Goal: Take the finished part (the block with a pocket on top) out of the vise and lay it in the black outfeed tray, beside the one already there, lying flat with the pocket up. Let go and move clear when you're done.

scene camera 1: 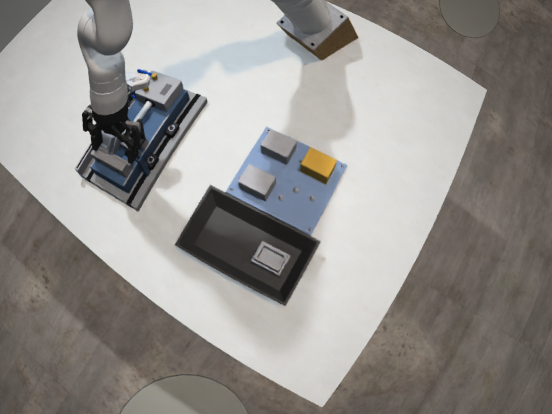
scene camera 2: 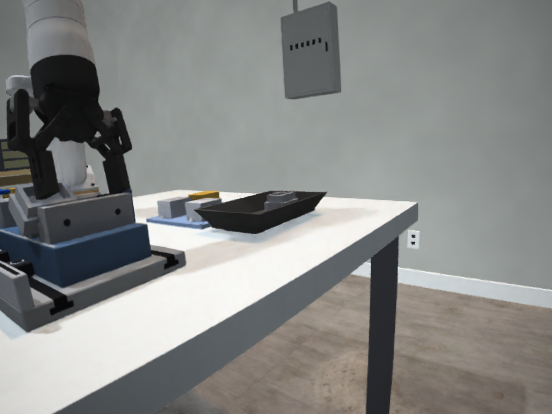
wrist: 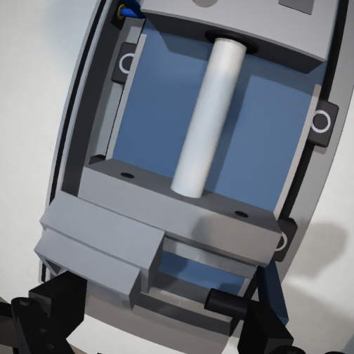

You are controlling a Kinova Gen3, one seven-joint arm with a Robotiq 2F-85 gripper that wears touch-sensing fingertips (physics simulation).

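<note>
The finished part (scene camera 1: 107, 142) (scene camera 2: 22, 209) (wrist: 102, 225) sits tipped at one end of the vise's jaw gap, its side faces turned up in the wrist view, where its pocket is hidden. The vise (scene camera 1: 162, 92) (scene camera 2: 105, 250) (wrist: 200, 225) has a grey jaw on either side of the gap. My gripper (scene camera 1: 114, 150) (scene camera 2: 82, 190) (wrist: 162, 314) is open and points down over the vise. One fingertip is close to the part's lower edge; whether they touch I cannot tell. The other is beyond the part's far end. The black outfeed tray (scene camera 1: 225, 230) (scene camera 2: 240, 220) holds another pocketed part (scene camera 1: 271, 257) (scene camera 2: 281, 199), lying flat, pocket up.
A black rod (wrist: 225, 302) sticks into the jaw gap beside the other fingertip. A blue plate (scene camera 1: 290, 172) (scene camera 2: 175, 221) with two grey blocks and an orange block (scene camera 1: 318, 165) (scene camera 2: 204, 195) lies next to the tray. The arm's base (scene camera 1: 325, 37) stands at the back.
</note>
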